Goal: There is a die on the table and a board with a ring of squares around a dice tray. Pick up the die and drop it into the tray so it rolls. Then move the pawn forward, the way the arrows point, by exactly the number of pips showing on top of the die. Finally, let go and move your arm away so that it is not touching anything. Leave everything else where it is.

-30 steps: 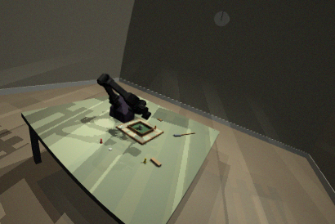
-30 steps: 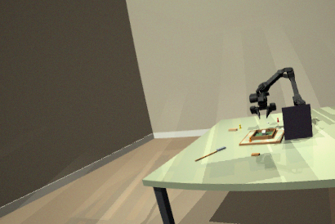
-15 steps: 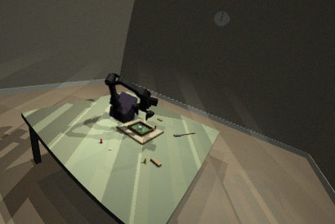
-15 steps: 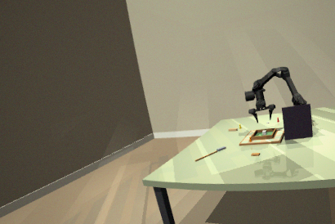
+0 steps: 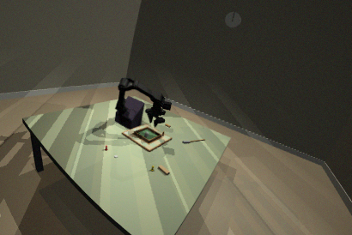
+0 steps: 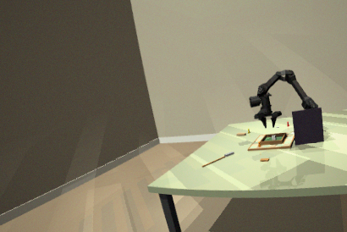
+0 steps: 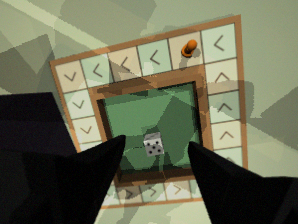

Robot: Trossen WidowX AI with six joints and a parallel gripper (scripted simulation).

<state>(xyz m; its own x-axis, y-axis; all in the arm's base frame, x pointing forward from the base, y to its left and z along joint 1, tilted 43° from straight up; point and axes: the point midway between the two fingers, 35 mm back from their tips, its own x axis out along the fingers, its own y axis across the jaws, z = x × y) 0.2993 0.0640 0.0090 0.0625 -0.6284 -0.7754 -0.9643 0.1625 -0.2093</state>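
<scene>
The orange pawn is 9 cm to the left of my gripper tip, 8 cm below it and 6 cm ahead of it. Round my gripper tip: white die (8 cm below, 4 cm to the right, 1 cm behind); then white bit (38 cm to the right, 10 cm below, 4 cm ahead); then green dice tray (10 cm below, 2 cm to the right, 1 cm behind).
</scene>
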